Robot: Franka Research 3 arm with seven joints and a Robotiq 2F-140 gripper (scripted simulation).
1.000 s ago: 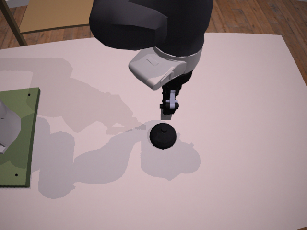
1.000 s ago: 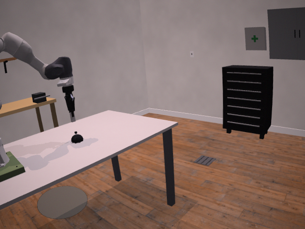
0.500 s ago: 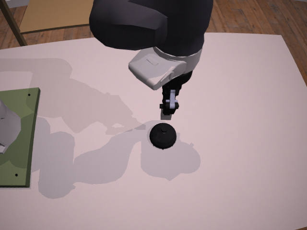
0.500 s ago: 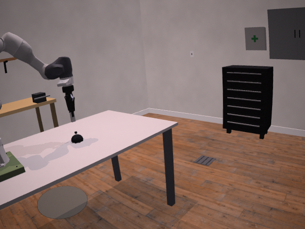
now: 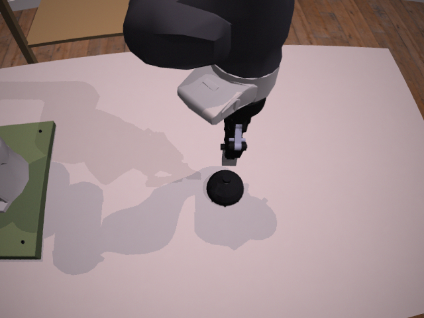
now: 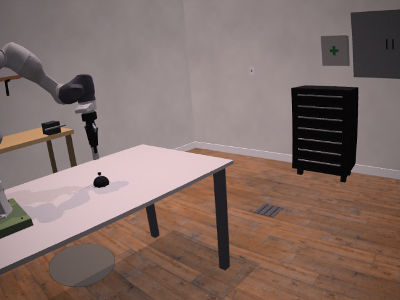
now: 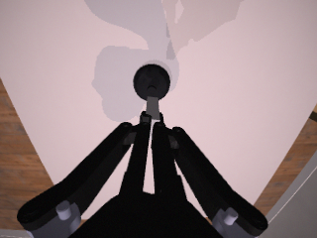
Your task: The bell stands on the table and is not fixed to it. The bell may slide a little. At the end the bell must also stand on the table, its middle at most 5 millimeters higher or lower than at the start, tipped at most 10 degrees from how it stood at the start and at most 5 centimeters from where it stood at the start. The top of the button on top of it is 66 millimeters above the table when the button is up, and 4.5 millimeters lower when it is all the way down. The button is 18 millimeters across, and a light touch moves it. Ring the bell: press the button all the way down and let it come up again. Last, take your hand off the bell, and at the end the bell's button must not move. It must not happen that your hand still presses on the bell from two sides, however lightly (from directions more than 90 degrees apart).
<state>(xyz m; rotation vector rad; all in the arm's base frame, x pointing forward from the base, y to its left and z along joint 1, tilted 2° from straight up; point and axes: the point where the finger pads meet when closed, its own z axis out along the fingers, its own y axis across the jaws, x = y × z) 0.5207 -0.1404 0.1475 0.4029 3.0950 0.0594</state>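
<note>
The button is 11 cm below my hand. Round my hand: black bell: 13 cm below.
</note>
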